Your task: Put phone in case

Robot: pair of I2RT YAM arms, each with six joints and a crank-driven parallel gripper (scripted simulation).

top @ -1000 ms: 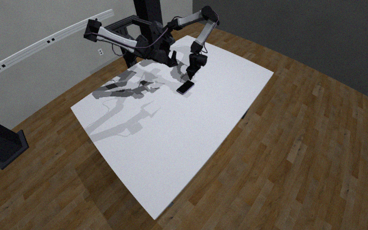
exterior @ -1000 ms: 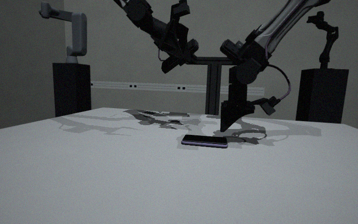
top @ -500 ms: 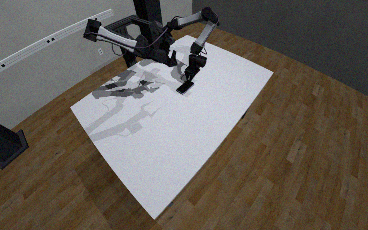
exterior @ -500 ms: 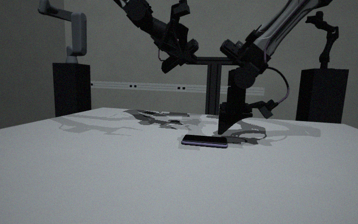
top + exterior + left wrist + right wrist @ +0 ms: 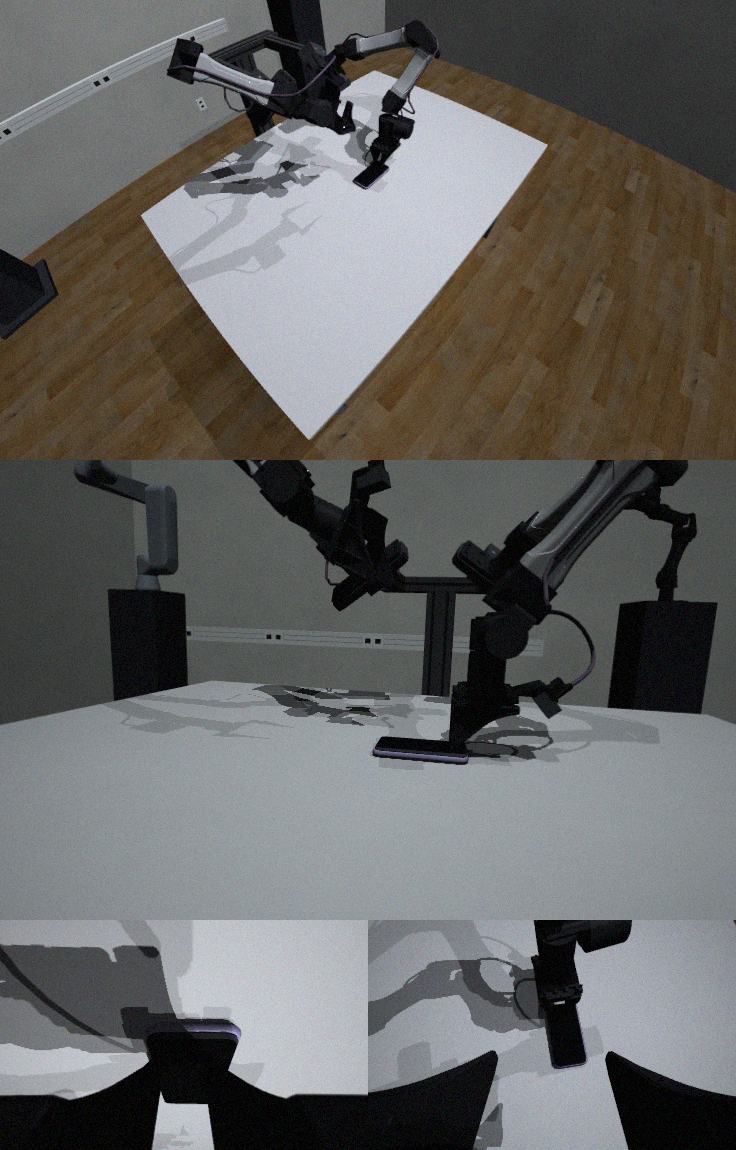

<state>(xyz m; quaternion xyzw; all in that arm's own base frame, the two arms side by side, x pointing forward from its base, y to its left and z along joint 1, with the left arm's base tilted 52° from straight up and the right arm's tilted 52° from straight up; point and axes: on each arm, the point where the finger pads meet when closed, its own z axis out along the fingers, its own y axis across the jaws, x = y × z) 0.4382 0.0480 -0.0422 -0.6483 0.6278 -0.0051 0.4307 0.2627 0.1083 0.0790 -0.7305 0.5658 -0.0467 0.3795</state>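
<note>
Now: left hand 1 cm short of the phone, 5 cm to the left of it and 1 cm above it.
</note>
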